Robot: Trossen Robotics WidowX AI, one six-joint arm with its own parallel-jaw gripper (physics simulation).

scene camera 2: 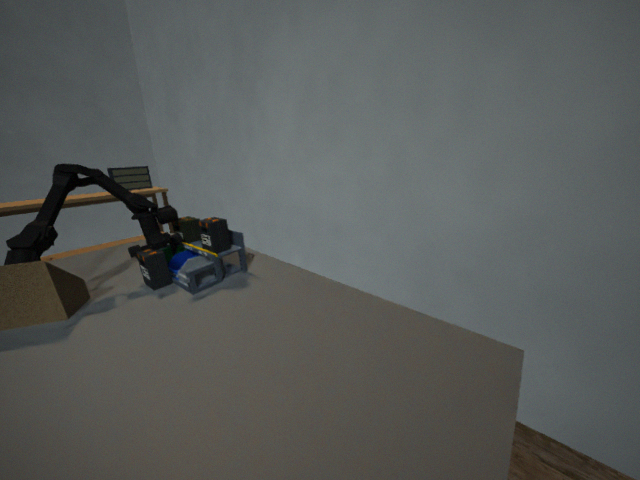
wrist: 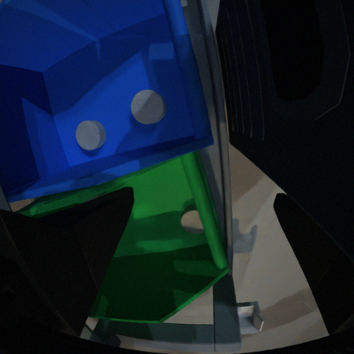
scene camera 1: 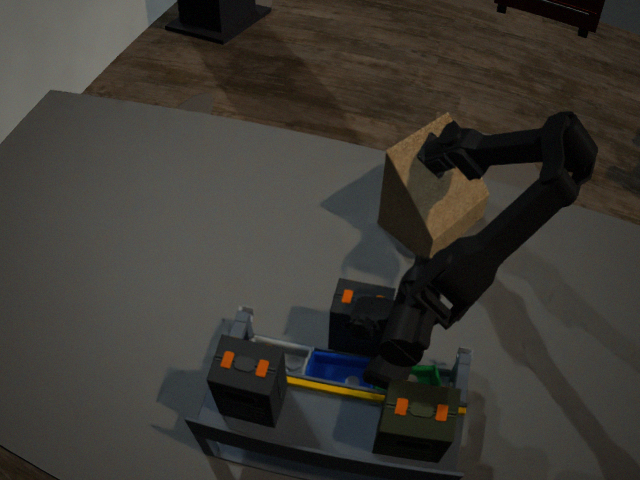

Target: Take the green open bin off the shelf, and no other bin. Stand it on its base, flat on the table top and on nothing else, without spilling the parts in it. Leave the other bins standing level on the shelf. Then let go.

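Frame: origin at the arm's base, x back, y left, z down, level; millimetres.
Seen in the pictures: arm's base, link origin: (scene camera 2: 19, 272) (scene camera 1: 435, 155).
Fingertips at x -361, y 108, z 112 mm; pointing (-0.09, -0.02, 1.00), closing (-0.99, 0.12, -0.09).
Observation:
Offsets run from my fingertips to a thing's top centre. "spot": to the spot under its first point. Level surfaces: height alone.
The green open bin @(dy +47, dx -51, dz -37 mm) (scene camera 1: 426, 373) (wrist: 155, 240) stands on the shelf @(dz -58 mm) (scene camera 1: 320, 413) (wrist: 226, 312) at its right end in scene camera 1, beside the blue bin @(dy -54, dx -85, dz -37 mm) (scene camera 1: 333, 364) (scene camera 2: 180, 259) (wrist: 115, 85). A round grey part (wrist: 192, 221) lies in it. A grey bin @(spot: dy -146, dx -63, dz +25 mm) (scene camera 1: 295, 360) stands on the blue bin's other side. My gripper (wrist: 206, 197) is open and empty, pointing down over the green bin. In the wrist view one finger covers the bin's left part; the other is beyond the shelf's front rail. The bin's front rim shows between them. Fingertip height is unclear.
A black case @(dy -82, dx +32, dz -87 mm) (scene camera 1: 361, 315) (scene camera 2: 154, 268) (wrist: 290, 65) stands on the table close in front of the blue bin. Another black case @(dy -137, dx -189, dz -178 mm) (scene camera 1: 247, 379) (scene camera 2: 214, 235) and an olive case @(dy +84, dx -121, dz -153 mm) (scene camera 1: 417, 421) (scene camera 2: 188, 228) stand on the shelf's upper board. A brown block (scene camera 1: 434, 196) (scene camera 2: 31, 294) stands farther out.

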